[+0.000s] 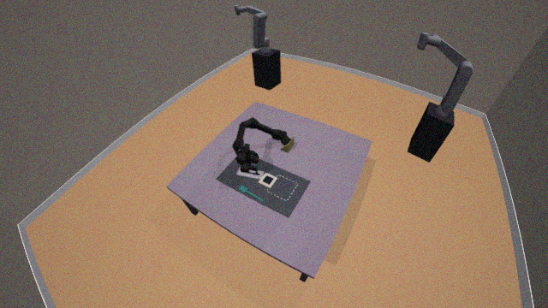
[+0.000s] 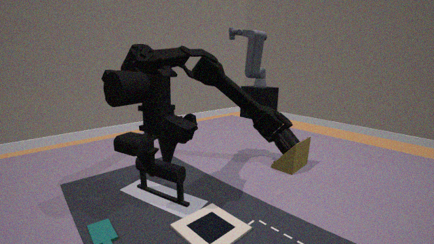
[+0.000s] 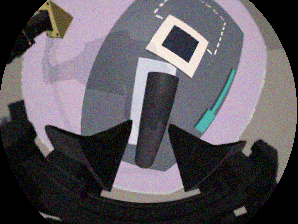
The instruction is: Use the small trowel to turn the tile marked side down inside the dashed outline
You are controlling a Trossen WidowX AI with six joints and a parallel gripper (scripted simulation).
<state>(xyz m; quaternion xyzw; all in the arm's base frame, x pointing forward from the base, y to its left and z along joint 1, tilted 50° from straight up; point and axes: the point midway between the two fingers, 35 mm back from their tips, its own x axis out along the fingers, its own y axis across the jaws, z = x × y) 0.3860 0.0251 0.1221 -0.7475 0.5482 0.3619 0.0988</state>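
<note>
The dark mat is 120 mm to the left of my gripper tip and 80 mm below it. The rest, counted from my gripper tip: teal trowel: 140 mm ahead, 110 mm to the left, 60 mm below; then tile: 20 mm behind, 150 mm to the left, 60 mm below.
</note>
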